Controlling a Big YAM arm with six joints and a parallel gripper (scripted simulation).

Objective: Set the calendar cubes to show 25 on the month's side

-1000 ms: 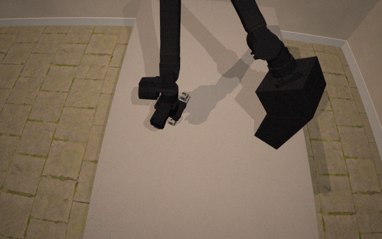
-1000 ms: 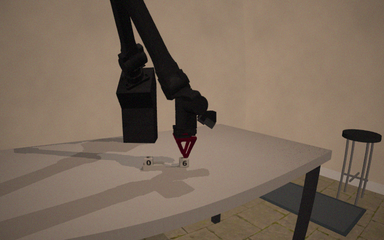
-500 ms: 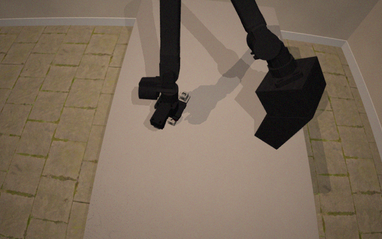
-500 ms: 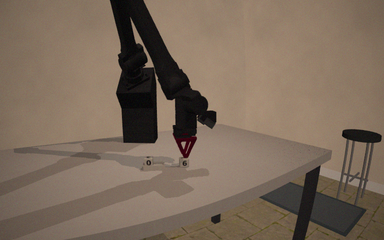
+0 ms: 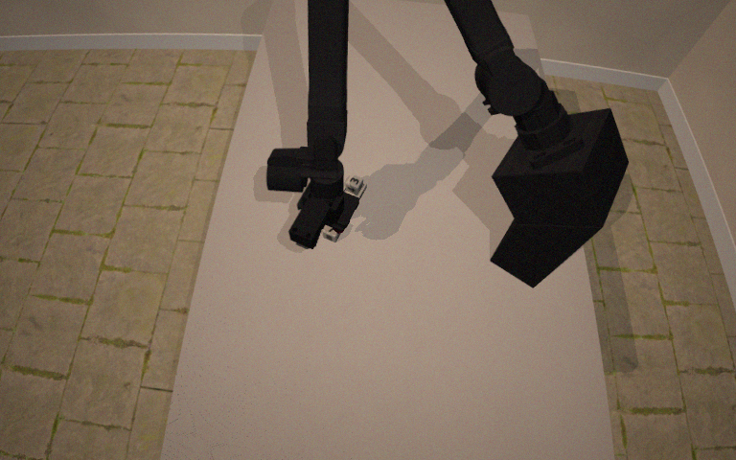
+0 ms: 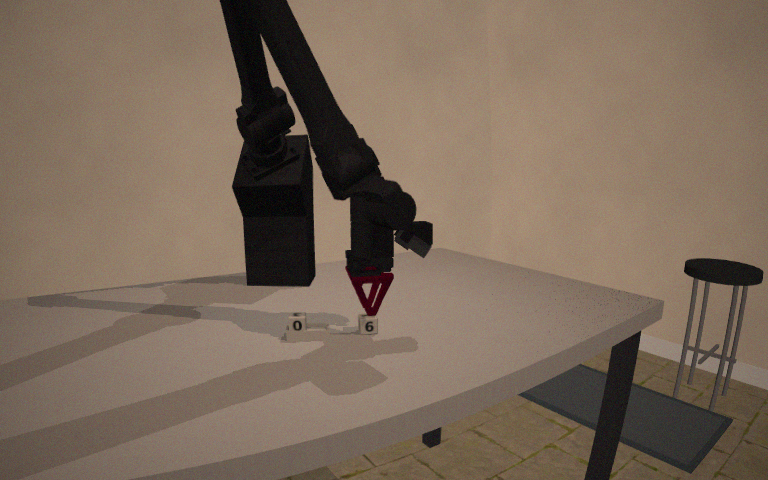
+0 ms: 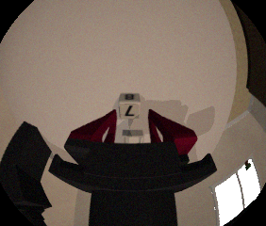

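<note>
My hand is 9 cm to the left of the pale tray, 6 cm past it and 4 cm above it.
</note>
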